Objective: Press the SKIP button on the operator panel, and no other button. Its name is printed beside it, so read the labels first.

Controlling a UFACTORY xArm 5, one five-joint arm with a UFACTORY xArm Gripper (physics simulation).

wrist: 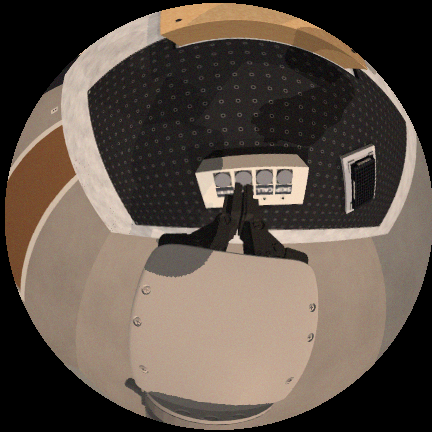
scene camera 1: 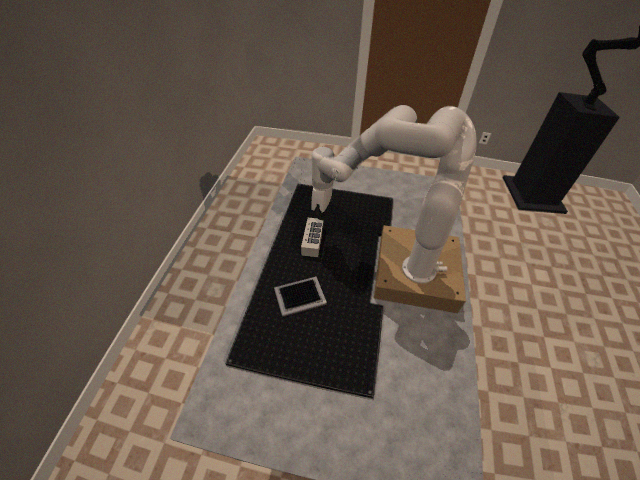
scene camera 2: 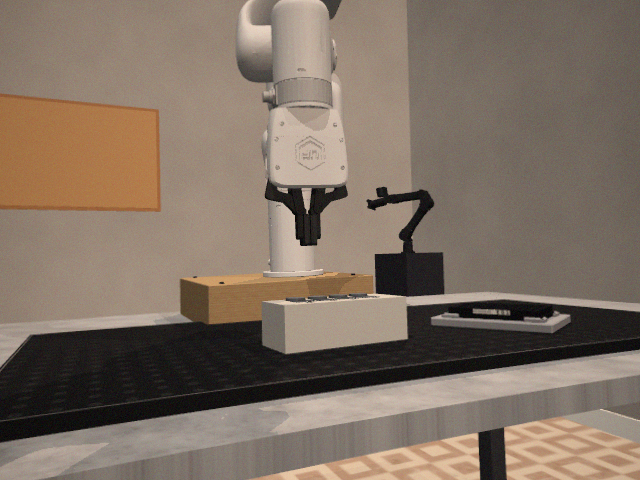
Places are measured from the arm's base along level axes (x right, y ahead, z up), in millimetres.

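Pixels of known places: gripper, fingertip midpoint: (wrist: 240, 194) (scene camera 1: 322, 219) (scene camera 2: 308, 245); arm's base at its link origin: (scene camera 1: 419, 269) (scene camera 2: 293, 275).
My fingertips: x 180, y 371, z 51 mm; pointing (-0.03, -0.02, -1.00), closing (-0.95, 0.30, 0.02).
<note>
For each thing: its top centre in the pictures, then the offset to it from my fingertips. "spot": a spot on its surface instead. Level surfaces: height alone.
- operator panel at its top centre: (scene camera 2: 334, 296) (wrist: 254, 188) (scene camera 1: 312, 232) dx -14, dy +37, dz -64 mm
- SKIP button at its top centre: (wrist: 284, 177) dx -60, dy +22, dz -64 mm
- CALL button at its top centre: (wrist: 264, 177) dx -30, dy +20, dz -64 mm
- second button at its top centre: (scene camera 2: 317, 296) (wrist: 243, 178) dx +0, dy +18, dz -64 mm
- light tray at a spot on its surface: (scene camera 2: 449, 323) spot: dx -210, dy +35, dz -114 mm
- black perforated mat at its surface level: dz -119 mm
The operator panel (scene camera 1: 311, 250) (scene camera 2: 343, 325) (wrist: 299, 185) is a cream box with four round grey buttons in a row on top. Its labels appear upside down in the wrist view. The SKIP button (wrist: 284, 176) is the rightmost there, its label (wrist: 284, 190) beside it. The CALL button (wrist: 264, 176) is next to it. The second button (wrist: 243, 177) from the left has its label hidden by the fingers, and the leftmost label is partly covered. My gripper (scene camera 1: 318, 210) (scene camera 2: 308, 242) (wrist: 240, 194) is shut and empty, pointing down, above the panel and clear of it.
A light tray (scene camera 1: 282, 304) (scene camera 2: 449, 323) (wrist: 348, 197) with a black gridded insert lies on the black perforated mat (scene camera 1: 330, 356) (scene camera 2: 129, 372) (wrist: 165, 115). The arm's wooden base block (scene camera 1: 421, 302) (scene camera 2: 237, 304) (wrist: 240, 29) stands at the mat's edge. A second black arm stands on a pedestal (scene camera 1: 563, 149) (scene camera 2: 408, 273) beyond the table.
</note>
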